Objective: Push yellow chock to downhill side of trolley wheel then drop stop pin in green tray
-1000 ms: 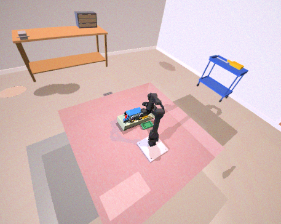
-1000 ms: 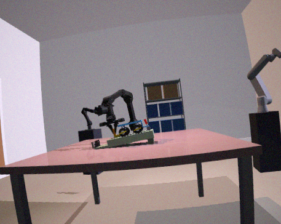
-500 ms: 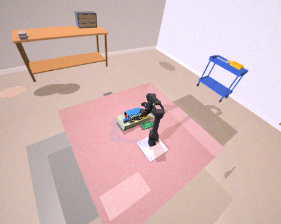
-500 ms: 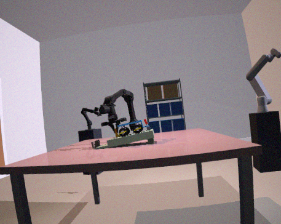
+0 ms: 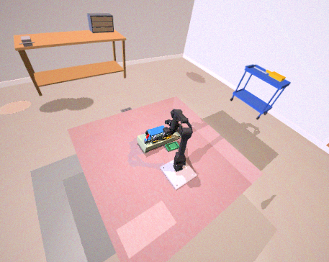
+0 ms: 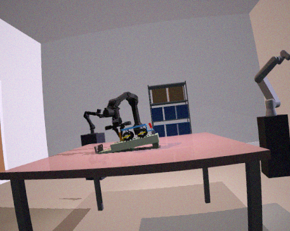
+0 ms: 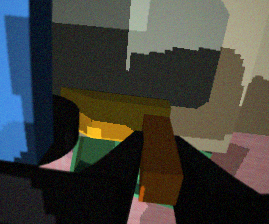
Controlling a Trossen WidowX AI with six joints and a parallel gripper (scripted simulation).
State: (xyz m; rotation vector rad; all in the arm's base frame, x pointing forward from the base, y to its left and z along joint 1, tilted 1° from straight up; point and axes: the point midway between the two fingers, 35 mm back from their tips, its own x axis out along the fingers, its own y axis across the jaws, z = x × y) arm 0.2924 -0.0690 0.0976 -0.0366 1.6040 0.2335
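Right now the yellow chock is 2 cm to the left of my gripper tip and 1 cm below it. From my gripper tip the other things lie so: stop pin: 23 cm to the left, 4 cm above; then pale green ramp: 12 cm to the left, 4 cm below, 4 cm ahead; then blue-topped trolley: 13 cm to the left, 3 cm ahead, 3 cm above.
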